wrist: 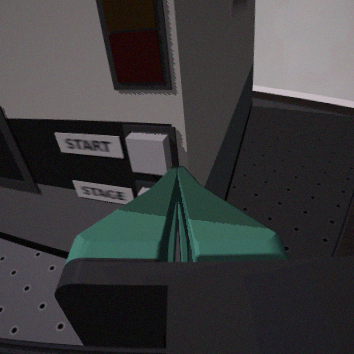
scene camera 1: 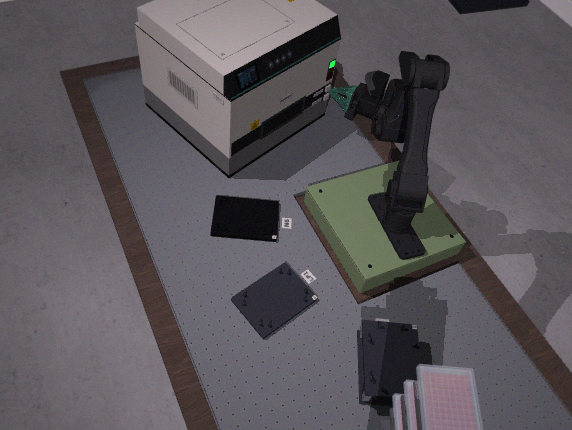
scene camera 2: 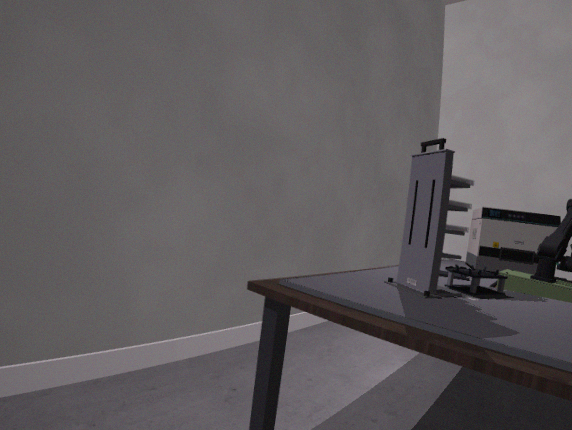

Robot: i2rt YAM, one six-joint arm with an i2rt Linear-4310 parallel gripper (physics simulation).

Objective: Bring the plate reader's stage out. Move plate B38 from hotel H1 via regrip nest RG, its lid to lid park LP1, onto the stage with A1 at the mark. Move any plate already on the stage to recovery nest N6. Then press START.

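Frame: origin at the arm's base, x left, y ahead, z down, level; centimetres.
Seen in the pictures: gripper, between the fingertips: (wrist: 177,177) (scene camera 1: 328,89); arm's base, origin of its link: (scene camera 1: 395,225) (scene camera 2: 543,279).
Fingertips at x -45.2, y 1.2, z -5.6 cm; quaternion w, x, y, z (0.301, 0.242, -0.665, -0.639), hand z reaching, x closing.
Observation:
Offsets run from my fingertips to a thing's top centre. "spot": to the spot under its first point.
My gripper (scene camera 1: 332,93) (wrist: 177,177) is shut and empty. Its green fingertips are at the plate reader's front right corner, just below and right of the white START button @(spot: dx +1.0, dy +0.6, dz -1.6 cm) (wrist: 148,153) in the wrist view; contact cannot be told. The fingers mostly hide the STAGE button (wrist: 144,191). The plate reader @(dx -7.8, dy +24.6, dz -22.7 cm) (scene camera 1: 187,55) (scene camera 2: 525,232) shows a dark front slot, with no stage sticking out. Nest N6 @(dx +30.9, dy +33.4, dz +8.5 cm) (scene camera 1: 245,218) is a black rectangle. Lid park LP1 @(dx +54.6, dy +33.4, dz +8.3 cm) (scene camera 1: 275,300) has no lid on it. Hotel H1 (scene camera 2: 422,220) stands upright; pink plates @(dx +94.1, dy +21.9, dz -24.1 cm) (scene camera 1: 447,400) show at its place. Plate B38 cannot be singled out.
A raised dark stand with small posts @(spot: dx +74.4, dy +17.7, dz +4.3 cm) (scene camera 1: 376,350) (scene camera 2: 475,272) stands beside the hotel; its label is unreadable. The arm stands on a green base (scene camera 1: 340,225) (scene camera 2: 530,285). The reader's indicator @(spot: dx +0.6, dy +0.9, dz -9.6 cm) (scene camera 1: 332,64) glows green. The table has a wooden edge (scene camera 1: 115,200) (scene camera 2: 350,322).

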